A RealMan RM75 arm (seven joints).
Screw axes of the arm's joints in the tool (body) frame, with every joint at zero. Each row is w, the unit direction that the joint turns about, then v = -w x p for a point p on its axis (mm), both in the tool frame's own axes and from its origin. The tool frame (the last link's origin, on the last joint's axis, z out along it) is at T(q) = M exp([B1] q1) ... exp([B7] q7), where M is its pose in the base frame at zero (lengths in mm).
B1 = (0, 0, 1, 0.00, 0.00, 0.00)
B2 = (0, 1, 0, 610.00, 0.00, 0.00)
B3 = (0, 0, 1, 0.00, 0.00, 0.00)
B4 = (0, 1, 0, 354.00, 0.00, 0.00)
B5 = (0, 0, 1, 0.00, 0.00, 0.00)
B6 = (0, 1, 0, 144.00, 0.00, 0.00)
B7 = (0, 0, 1, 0.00, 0.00, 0.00)
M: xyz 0.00 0.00 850.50 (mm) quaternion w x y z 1 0 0 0
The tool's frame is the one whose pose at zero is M.
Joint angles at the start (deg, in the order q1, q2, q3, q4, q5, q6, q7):
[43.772, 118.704, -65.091, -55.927, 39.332, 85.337, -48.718]
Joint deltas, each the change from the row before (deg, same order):
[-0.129, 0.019, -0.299, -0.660, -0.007, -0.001, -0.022]
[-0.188, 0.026, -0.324, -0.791, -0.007, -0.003, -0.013]
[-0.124, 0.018, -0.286, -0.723, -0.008, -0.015, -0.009]
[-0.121, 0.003, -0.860, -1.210, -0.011, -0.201, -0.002]
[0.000, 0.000, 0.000, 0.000, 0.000, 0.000, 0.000]
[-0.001, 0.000, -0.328, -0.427, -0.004, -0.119, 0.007]
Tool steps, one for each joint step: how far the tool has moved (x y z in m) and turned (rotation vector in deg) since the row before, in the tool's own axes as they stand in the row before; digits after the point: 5 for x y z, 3 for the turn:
[-0.00120, 0.00046, -0.00104, 0.316, -0.113, -0.521]
[-0.00122, 0.00048, -0.00126, 0.371, -0.156, -0.557]
[-0.00148, 0.00044, -0.00125, 0.358, -0.169, -0.547]
[-0.00335, 0.00119, -0.00157, 0.718, -0.153, -1.255]
[0.00000, 0.00000, 0.00000, 0.000, 0.000, 0.000]
[-0.00158, 0.00043, -0.00055, 0.287, -0.082, -0.494]

